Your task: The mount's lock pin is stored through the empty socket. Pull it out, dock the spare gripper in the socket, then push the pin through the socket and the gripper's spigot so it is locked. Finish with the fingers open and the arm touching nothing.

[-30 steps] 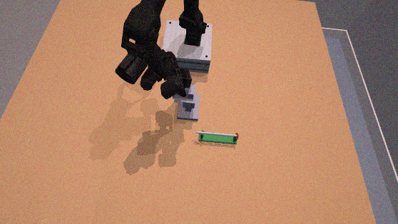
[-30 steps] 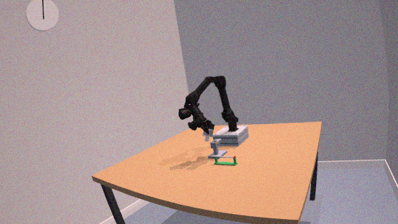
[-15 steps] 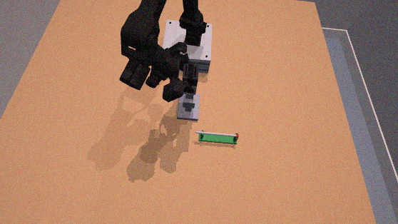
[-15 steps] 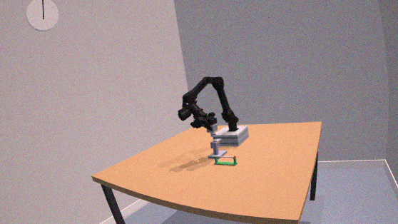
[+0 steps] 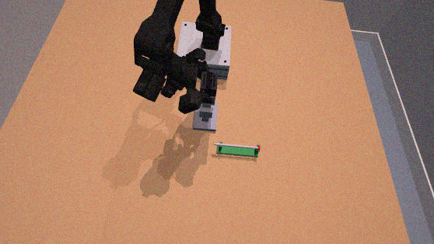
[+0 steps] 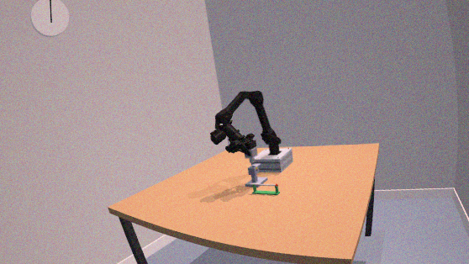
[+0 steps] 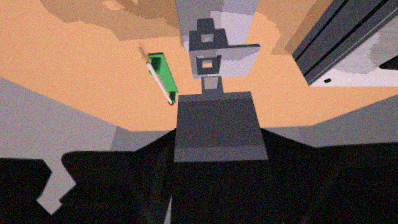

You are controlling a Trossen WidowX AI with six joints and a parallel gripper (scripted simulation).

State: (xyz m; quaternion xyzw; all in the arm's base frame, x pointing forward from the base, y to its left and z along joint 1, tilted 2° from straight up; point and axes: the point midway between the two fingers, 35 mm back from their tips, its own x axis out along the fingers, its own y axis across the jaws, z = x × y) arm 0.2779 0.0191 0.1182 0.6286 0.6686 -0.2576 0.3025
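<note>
The green mount lies 10 cm ahead of my gripper tip, 11 cm to the left of it and 15 cm below it. Round my gripper tip: spare gripper 1 cm to the right, 1 cm above.
</note>
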